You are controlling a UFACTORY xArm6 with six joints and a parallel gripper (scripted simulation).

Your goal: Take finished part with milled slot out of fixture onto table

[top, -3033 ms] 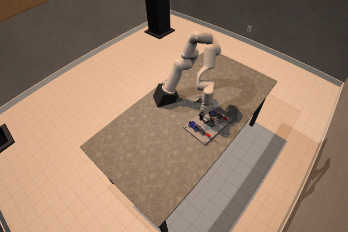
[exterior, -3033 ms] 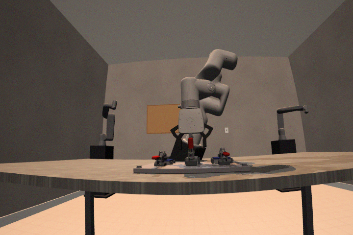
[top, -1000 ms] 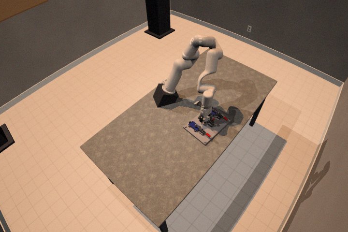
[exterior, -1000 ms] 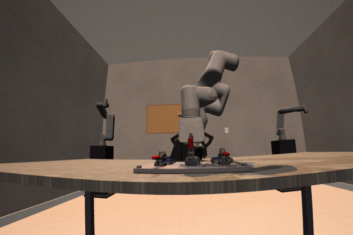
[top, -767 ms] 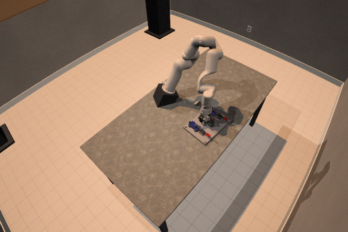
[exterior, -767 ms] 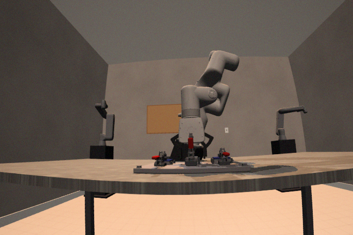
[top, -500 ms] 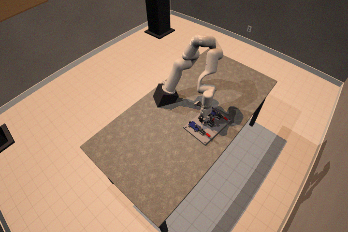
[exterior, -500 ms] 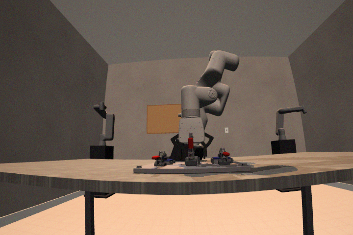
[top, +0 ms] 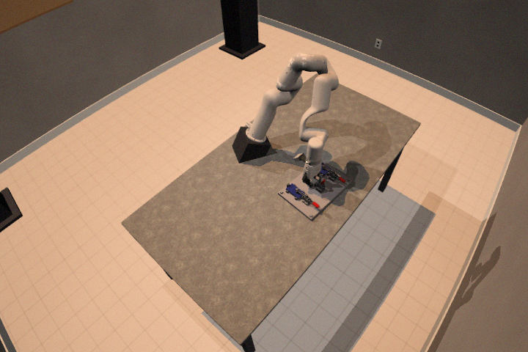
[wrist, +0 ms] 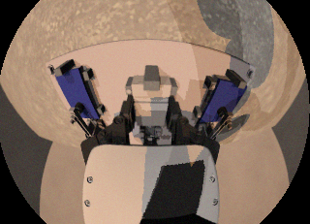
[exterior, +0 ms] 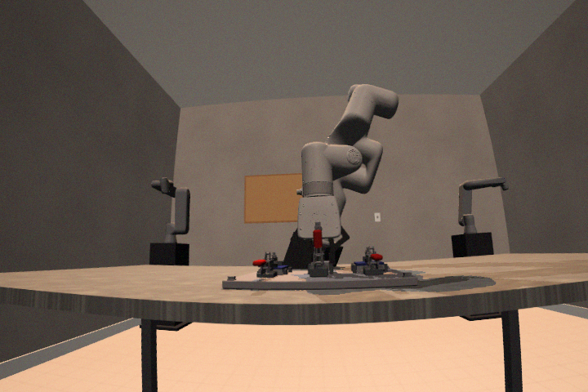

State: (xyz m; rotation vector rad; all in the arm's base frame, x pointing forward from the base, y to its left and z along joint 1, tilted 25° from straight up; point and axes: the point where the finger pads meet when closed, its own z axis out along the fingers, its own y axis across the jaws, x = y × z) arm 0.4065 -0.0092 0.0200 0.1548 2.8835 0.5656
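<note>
Now: the grey finished part 10 mm behind my hand and 10 mm below it. From my hand the other things lie so: blue blank: 110 mm to the left, 10 mm below; then fixture plate: 40 mm ahead, 30 mm below.
</note>
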